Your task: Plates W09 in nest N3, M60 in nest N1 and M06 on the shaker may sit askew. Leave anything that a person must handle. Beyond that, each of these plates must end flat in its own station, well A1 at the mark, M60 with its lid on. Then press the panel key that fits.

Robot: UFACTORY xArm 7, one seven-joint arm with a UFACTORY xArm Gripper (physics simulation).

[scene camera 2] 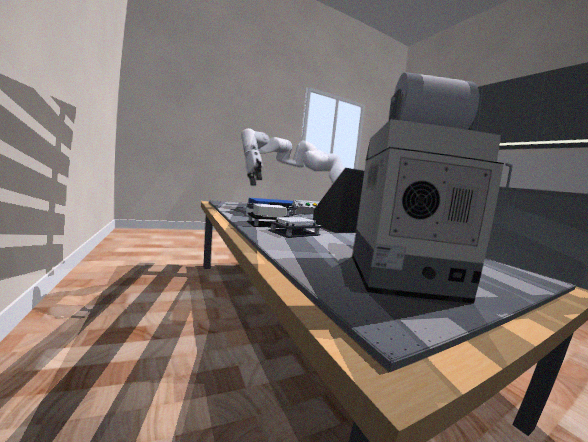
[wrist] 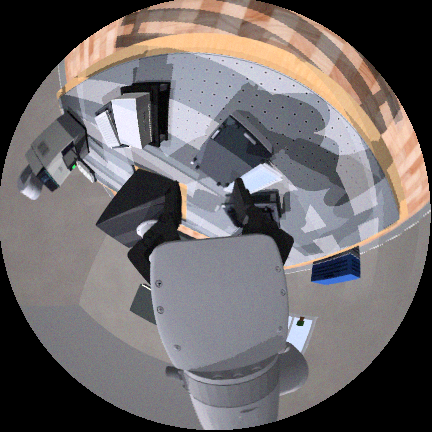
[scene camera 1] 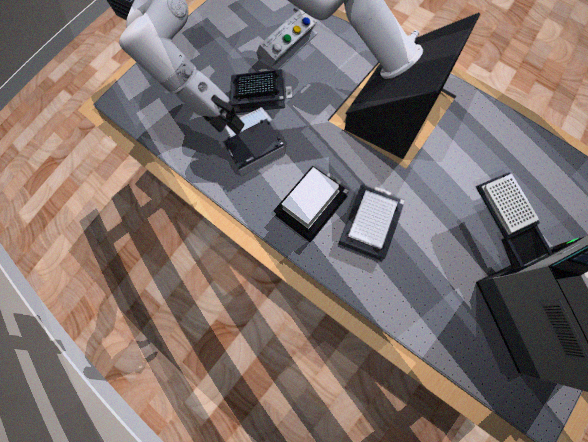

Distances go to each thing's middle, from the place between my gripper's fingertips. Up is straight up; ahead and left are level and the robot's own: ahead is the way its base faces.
Right now my hand is 140 mm above the pale blue well plate (wrist: pixel 262 175), 90 mm past it and 70 mm to the left of it.
